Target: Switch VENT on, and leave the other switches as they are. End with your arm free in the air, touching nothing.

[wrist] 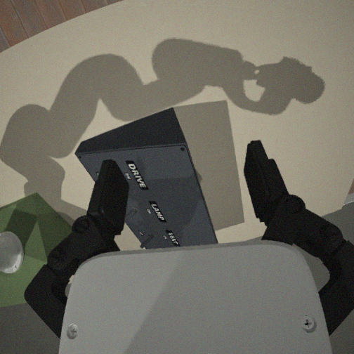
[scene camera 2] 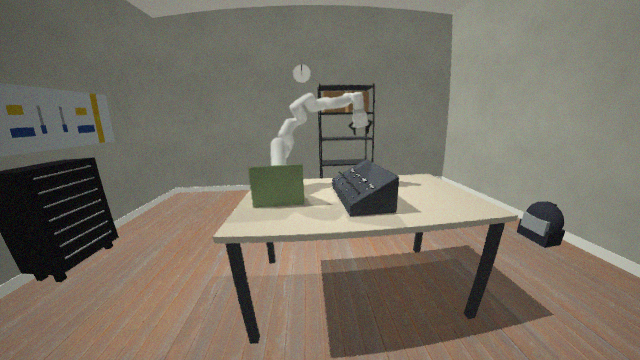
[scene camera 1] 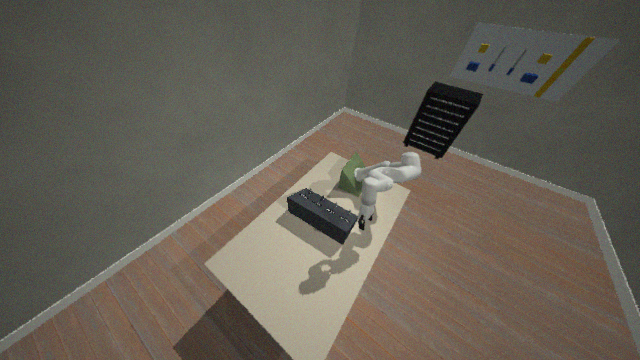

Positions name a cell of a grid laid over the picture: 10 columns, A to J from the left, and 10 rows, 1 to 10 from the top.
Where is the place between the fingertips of the gripper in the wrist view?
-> At F5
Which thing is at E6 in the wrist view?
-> A dark switch panel.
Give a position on a dark switch panel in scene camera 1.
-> F7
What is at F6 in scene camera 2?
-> A dark switch panel.
